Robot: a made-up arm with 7 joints. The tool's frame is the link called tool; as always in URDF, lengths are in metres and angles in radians. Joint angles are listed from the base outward. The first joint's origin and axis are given. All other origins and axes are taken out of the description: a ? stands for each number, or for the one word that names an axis. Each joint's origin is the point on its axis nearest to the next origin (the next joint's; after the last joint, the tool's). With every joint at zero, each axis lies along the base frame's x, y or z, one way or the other. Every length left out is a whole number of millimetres.
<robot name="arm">
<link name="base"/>
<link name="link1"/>
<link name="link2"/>
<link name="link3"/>
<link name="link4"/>
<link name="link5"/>
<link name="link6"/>
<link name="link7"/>
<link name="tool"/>
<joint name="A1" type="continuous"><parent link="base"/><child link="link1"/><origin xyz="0.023 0.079 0.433"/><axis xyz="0 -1 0"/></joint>
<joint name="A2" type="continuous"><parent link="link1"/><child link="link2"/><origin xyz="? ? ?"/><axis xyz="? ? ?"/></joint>
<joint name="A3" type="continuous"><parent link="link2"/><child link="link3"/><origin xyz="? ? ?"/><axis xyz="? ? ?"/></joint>
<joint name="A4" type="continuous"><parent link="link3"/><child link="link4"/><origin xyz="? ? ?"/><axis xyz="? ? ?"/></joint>
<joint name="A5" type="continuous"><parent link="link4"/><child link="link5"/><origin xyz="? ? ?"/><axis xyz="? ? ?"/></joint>
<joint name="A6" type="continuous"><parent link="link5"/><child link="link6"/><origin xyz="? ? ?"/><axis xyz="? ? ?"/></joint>
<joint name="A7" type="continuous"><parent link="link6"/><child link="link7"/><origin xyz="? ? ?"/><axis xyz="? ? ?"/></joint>
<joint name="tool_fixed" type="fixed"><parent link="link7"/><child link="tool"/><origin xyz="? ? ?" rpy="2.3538 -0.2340 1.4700"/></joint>
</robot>
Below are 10 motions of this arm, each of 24 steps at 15 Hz.
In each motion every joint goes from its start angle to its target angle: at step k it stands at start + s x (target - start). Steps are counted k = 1, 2, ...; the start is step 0. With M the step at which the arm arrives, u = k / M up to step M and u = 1 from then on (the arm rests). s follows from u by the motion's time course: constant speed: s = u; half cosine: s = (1 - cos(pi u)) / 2; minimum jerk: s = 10 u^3 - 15 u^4 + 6 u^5.
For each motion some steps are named. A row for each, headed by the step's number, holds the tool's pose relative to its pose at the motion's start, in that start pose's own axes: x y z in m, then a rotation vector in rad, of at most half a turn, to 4 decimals.
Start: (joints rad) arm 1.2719 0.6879 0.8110 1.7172 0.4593 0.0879 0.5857
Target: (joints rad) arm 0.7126 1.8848 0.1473 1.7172 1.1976 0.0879 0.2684
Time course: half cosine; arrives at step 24
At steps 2, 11, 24:
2: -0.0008 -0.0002 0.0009 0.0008 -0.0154 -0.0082
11: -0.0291 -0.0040 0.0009 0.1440 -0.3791 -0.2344
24: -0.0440 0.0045 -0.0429 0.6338 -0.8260 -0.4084

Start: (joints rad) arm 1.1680 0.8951 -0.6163 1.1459 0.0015 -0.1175 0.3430
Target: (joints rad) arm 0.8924 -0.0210 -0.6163 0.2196 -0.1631 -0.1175 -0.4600
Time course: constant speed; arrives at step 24
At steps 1, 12, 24:
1: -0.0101 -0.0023 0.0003 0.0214 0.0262 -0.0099
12: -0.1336 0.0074 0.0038 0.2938 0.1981 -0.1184
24: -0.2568 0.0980 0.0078 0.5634 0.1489 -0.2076

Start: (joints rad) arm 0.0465 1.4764 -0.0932 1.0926 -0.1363 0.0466 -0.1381
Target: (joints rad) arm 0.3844 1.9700 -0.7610 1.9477 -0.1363 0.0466 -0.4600
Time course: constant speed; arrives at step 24
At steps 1, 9, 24:
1: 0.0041 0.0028 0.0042 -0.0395 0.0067 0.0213
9: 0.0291 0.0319 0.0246 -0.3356 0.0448 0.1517
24: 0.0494 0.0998 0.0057 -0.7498 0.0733 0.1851

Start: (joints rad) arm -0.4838 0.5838 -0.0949 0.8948 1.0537 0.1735 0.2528
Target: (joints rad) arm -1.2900 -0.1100 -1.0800 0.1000 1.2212 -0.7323 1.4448
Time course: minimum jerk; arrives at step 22
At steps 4, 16, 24:
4: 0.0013 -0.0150 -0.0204 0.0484 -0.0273 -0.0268
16: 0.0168 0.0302 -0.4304 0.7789 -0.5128 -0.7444
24: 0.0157 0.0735 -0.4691 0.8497 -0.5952 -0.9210

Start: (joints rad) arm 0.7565 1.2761 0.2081 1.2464 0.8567 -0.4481 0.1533
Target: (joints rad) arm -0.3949 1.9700 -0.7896 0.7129 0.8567 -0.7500 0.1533
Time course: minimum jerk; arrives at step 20
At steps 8, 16, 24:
8: 0.0427 0.0263 -0.0975 0.3833 -0.5573 -0.0563
16: 0.2052 0.0757 -0.0756 0.8663 -1.8083 -0.2667
24: 0.2128 0.0707 -0.0603 0.8828 -1.9327 -0.2996

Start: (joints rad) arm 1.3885 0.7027 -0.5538 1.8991 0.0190 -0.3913 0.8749
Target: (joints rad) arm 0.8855 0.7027 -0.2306 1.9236 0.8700 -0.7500 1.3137
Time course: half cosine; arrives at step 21
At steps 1, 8, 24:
1: -0.0004 0.0000 -0.0001 -0.0034 0.0032 -0.0024
8: -0.0196 0.0021 -0.0030 -0.1904 0.1806 -0.1001
24: -0.0541 0.0151 -0.0061 -0.5338 0.5356 -0.0672

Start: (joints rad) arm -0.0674 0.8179 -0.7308 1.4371 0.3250 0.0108 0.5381
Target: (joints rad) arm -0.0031 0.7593 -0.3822 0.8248 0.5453 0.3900 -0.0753
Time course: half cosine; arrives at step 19
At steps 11, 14, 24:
11: 0.0464 -0.0186 -0.0451 0.4934 0.6757 0.2398
14: 0.0567 -0.0214 -0.0625 0.6820 0.8929 0.2970
24: 0.0620 -0.0227 -0.0756 0.8310 1.0453 0.3267

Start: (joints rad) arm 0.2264 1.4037 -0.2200 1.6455 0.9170 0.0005 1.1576
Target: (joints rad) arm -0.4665 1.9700 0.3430 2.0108 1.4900 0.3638 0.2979
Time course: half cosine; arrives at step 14
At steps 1, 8, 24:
1: -0.0003 0.0009 0.0000 0.0034 0.0087 0.0026
8: -0.0178 0.0296 0.0253 0.2251 0.2866 0.0711
24: -0.0391 0.0309 0.0551 0.4246 0.3229 0.0548

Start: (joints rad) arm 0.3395 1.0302 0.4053 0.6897 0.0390 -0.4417 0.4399
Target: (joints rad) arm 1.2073 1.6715 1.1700 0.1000 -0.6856 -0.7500 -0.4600
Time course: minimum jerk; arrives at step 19
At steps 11, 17, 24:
11: 0.1988 0.0273 -0.0138 0.0003 0.8788 0.9870
17: 0.2487 0.0626 -0.0662 0.0455 1.4178 1.3301
24: 0.2496 0.0635 -0.0679 0.0468 1.4338 1.3382

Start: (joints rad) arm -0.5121 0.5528 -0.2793 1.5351 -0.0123 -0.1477 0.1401
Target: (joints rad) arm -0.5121 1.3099 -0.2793 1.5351 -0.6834 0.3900 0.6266
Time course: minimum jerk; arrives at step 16
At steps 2, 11, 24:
2: 0.0022 -0.0002 -0.0014 0.0088 -0.0248 0.0076
11: 0.1172 0.0149 -0.0346 0.6573 -1.0402 0.5011
24: 0.1402 0.0239 -0.0336 0.8386 -1.1876 0.6529

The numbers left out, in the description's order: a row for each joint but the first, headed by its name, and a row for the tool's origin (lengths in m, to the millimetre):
A2: xyz -0.003 0.000 -0.002, axis 1 0 0
A3: xyz 0.000 0.002 -0.158, axis 0 0 1
A4: xyz -0.010 -0.042 0.000, axis 0 -1 0
A5: xyz 0.017 0.000 -0.209, axis 0 0 1
A6: xyz 0.009 0.000 0.000, axis 0 1 0
A7: xyz -0.033 0.000 0.019, axis -1 0 0
tool: xyz 0.000 0.000 -0.006

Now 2 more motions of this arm.
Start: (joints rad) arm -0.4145 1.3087 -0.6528 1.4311 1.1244 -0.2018 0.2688
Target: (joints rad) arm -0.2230 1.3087 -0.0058 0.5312 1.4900 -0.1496 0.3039
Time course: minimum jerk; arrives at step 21
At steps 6, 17, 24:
6: 0.0319 -0.0012 0.0101 -0.0350 0.1463 0.0986
17: 0.1745 0.0411 -0.0019 -0.3501 1.1160 0.3989
24: 0.1799 0.0441 -0.0064 -0.3749 1.1830 0.4028

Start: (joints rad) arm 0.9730 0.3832 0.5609 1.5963 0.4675 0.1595 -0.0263
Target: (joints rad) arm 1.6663 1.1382 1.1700 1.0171 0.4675 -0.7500 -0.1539
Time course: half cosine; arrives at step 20
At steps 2, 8, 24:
2: 0.0030 -0.0019 0.0064 -0.0378 0.0196 0.0129
8: 0.0523 -0.0052 0.0943 -0.5369 0.3136 0.1665
24: 0.2059 0.0935 0.2083 -1.5085 1.1065 0.4252

